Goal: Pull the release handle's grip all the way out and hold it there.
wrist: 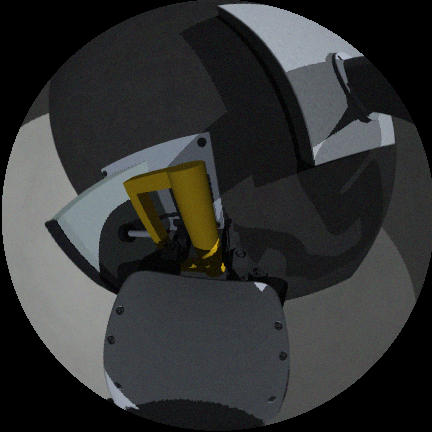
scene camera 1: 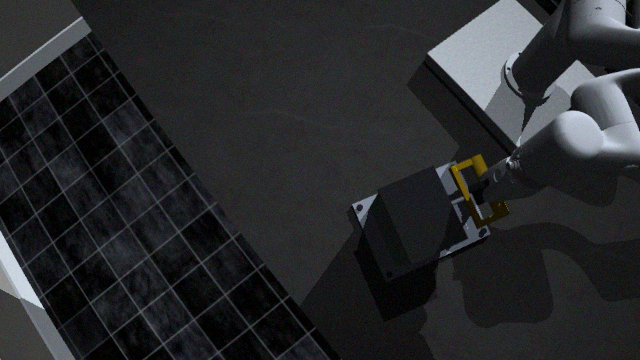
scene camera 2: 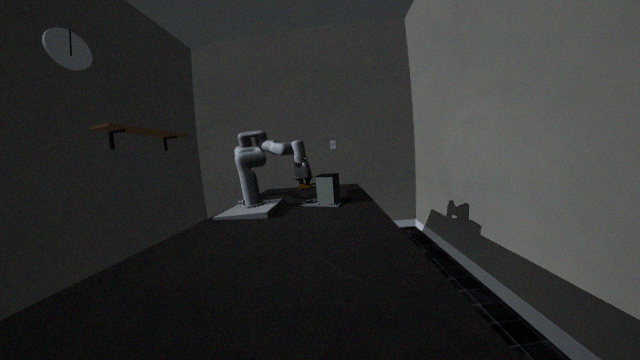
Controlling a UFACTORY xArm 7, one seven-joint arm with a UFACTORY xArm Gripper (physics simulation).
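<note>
The release handle is a yellow frame (scene camera 1: 460, 183) (scene camera 2: 304, 187) (wrist: 147, 183) with a thick round grip (scene camera 1: 479, 163) (wrist: 195, 207) on its outer side. A thin metal rod (wrist: 142, 233) runs from a round hole in the grey housing (scene camera 1: 415, 215) (scene camera 2: 327, 190) (wrist: 87, 215) to the frame, which stands off from the housing's face. My gripper (scene camera 1: 480, 192) (scene camera 2: 303, 181) (wrist: 208, 226) is shut on the grip, with one dark finger on each side of it. The gripper's body hides the near end of the handle in the wrist view.
The housing is bolted on a light base plate (scene camera 1: 361, 204) (wrist: 192, 145). The arm's pale mounting slab (scene camera 1: 475, 45) (scene camera 2: 245, 211) (wrist: 285, 35) stands close behind the handle. A wooden shelf (scene camera 2: 142, 131) and a clock (scene camera 2: 62, 47) hang on the left wall. Dark tiles (scene camera 1: 100, 200) lie beyond the table edge.
</note>
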